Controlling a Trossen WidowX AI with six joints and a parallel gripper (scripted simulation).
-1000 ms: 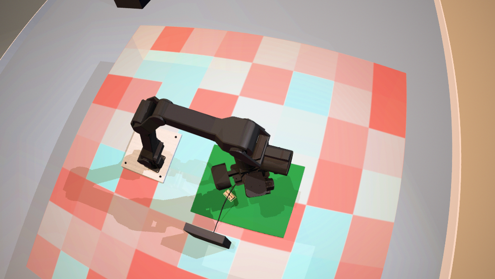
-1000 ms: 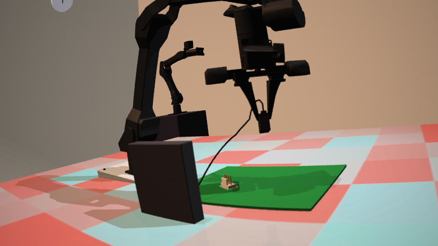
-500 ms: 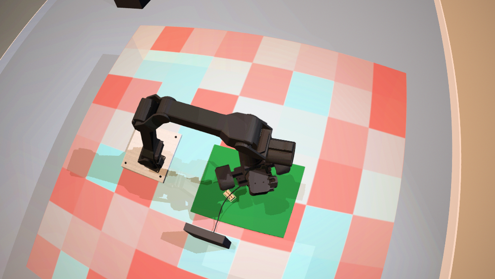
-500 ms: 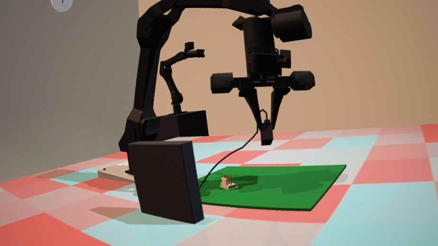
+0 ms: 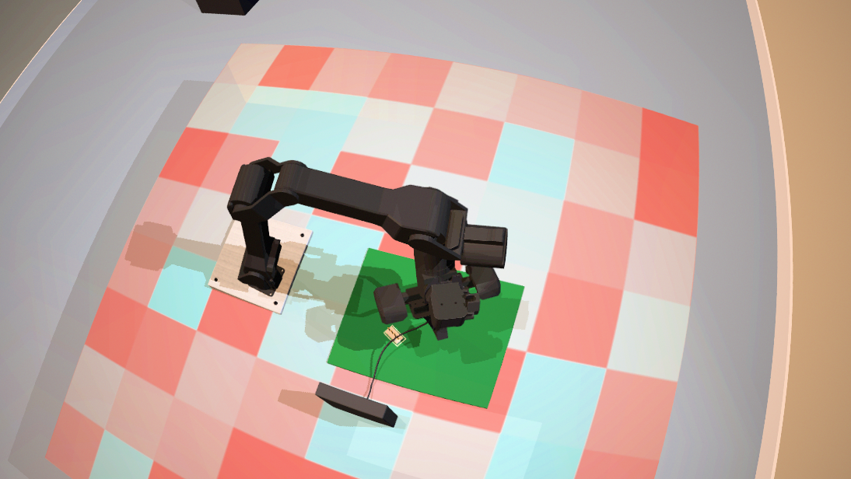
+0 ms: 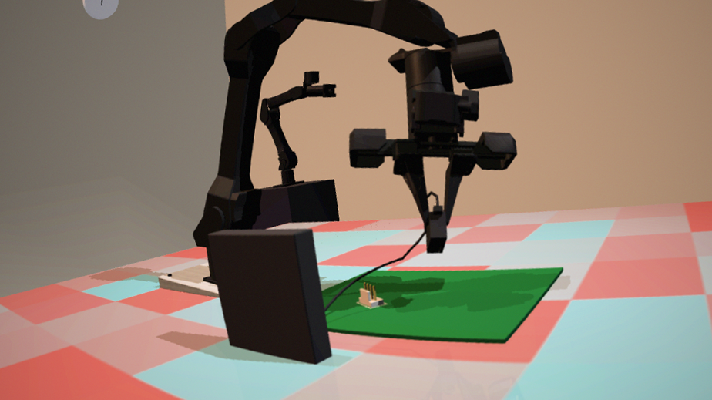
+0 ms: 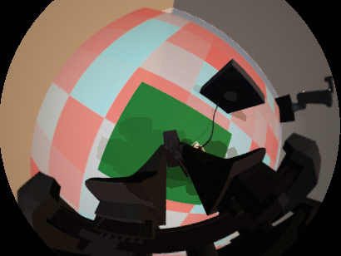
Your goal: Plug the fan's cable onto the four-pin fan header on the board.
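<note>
The green board is 40 mm behind my gripper tip, 10 mm to the left of it and 100 mm below it. The rest, counted from my gripper tip: four-pin fan header 90 mm behind, 20 mm to the right, 90 mm below; then black plug 10 mm below; then black fan 80 mm behind, 170 mm to the right, 30 mm below.
</note>
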